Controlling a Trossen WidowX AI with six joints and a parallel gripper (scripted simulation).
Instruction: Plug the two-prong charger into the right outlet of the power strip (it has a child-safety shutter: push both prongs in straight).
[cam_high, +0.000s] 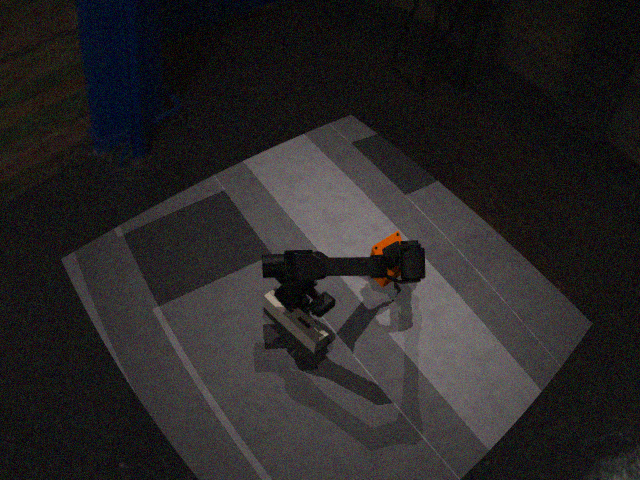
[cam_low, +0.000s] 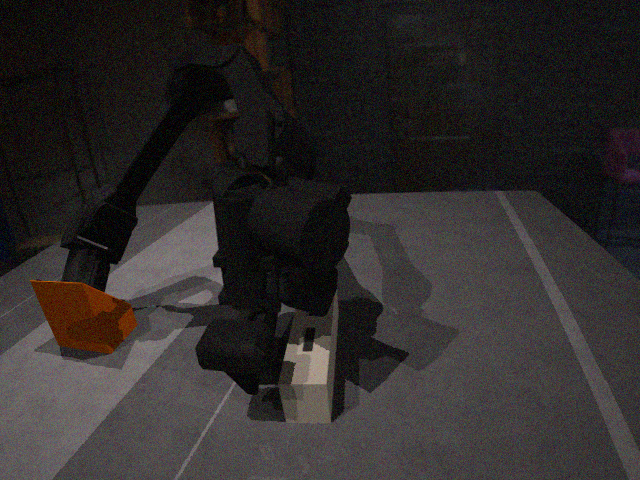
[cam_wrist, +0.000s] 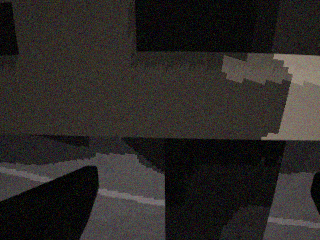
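Right now the two-prong charger is 3 cm ahead of my gripper tip and 1 cm above it.
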